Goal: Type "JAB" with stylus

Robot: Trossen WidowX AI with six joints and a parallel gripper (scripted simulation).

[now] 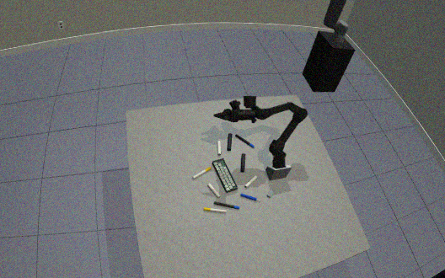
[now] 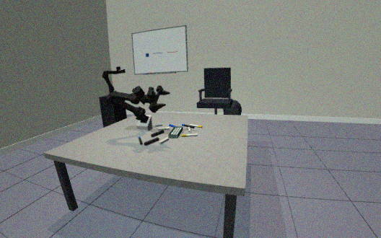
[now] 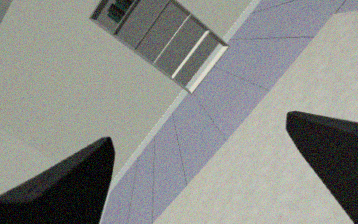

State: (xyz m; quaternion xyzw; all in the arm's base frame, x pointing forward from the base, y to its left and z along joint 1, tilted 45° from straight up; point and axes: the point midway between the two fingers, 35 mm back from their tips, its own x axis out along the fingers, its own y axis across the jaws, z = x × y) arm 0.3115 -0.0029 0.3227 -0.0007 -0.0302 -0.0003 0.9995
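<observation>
The blue stylus is 18 cm behind my gripper tip, 37 cm to the left of it and 30 cm below it. From my gripper tip the other things lie so: grey stylus tip (21 cm behind, 39 cm to the left, 30 cm below); then grey block (29 cm behind, 35 cm to the left, 30 cm below).
</observation>
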